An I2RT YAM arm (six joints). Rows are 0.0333 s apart.
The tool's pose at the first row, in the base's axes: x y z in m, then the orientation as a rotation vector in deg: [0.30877 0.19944 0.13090 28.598 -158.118 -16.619]
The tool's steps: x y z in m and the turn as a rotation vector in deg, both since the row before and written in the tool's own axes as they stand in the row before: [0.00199 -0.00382 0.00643 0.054 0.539 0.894]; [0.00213 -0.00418 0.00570 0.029 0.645 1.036]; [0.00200 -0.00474 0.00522 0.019 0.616 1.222]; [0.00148 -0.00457 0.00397 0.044 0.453 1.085]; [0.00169 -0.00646 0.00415 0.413 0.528 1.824]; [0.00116 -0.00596 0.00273 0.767 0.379 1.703]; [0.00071 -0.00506 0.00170 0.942 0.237 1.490]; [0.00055 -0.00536 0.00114 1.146 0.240 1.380]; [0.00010 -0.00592 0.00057 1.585 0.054 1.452]
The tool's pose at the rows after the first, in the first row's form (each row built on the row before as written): [0.30595 0.19610 0.12452 27.374 -157.761 -16.158]; [0.30326 0.19225 0.11882 25.954 -157.306 -15.664]; [0.30089 0.18784 0.11347 24.281 -156.891 -15.148]; [0.29926 0.18358 0.10922 22.807 -156.607 -14.680]; [0.29773 0.17748 0.10450 20.425 -156.407 -13.499]; [0.29691 0.17179 0.10115 18.310 -156.376 -11.909]; [0.29658 0.16691 0.09890 16.535 -156.459 -10.172]; [0.29658 0.16168 0.09718 14.967 -156.528 -8.189]; [0.29722 0.15591 0.09589 13.421 -156.807 -5.619]
